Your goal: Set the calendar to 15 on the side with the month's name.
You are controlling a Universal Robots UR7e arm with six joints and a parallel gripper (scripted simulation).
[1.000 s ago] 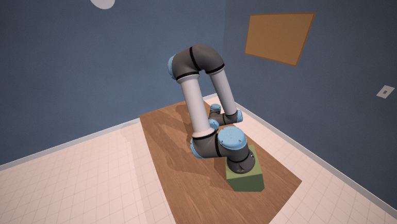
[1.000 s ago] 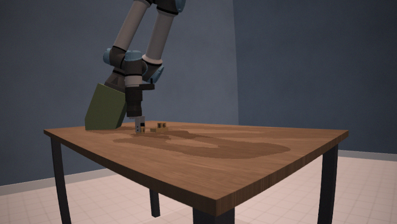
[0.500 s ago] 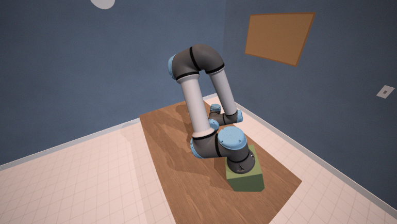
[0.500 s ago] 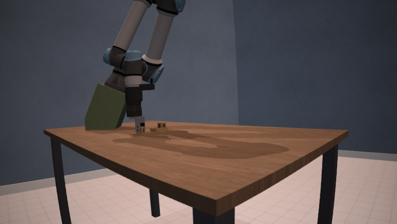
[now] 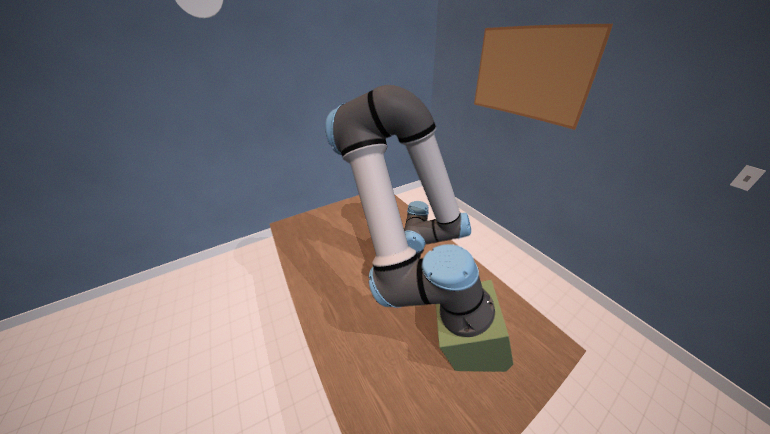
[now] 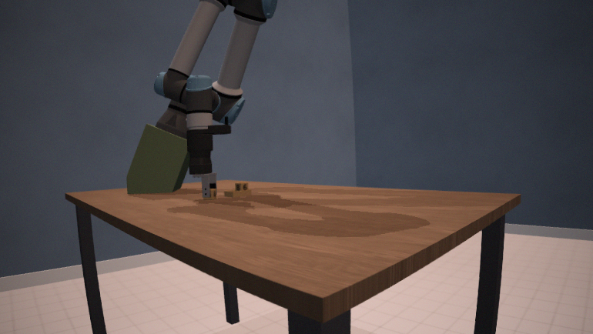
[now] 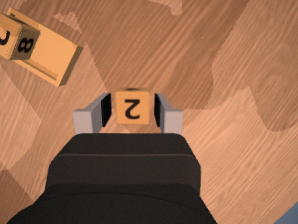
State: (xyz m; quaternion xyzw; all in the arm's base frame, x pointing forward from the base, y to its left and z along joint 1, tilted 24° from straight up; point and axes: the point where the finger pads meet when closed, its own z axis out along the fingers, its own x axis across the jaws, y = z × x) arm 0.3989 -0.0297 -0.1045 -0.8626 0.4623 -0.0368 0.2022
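Now: hand 10 mm above the wooden cube. Also, from my hand: wooden tray: 10 mm behind, 110 mm to the left, 20 mm below.
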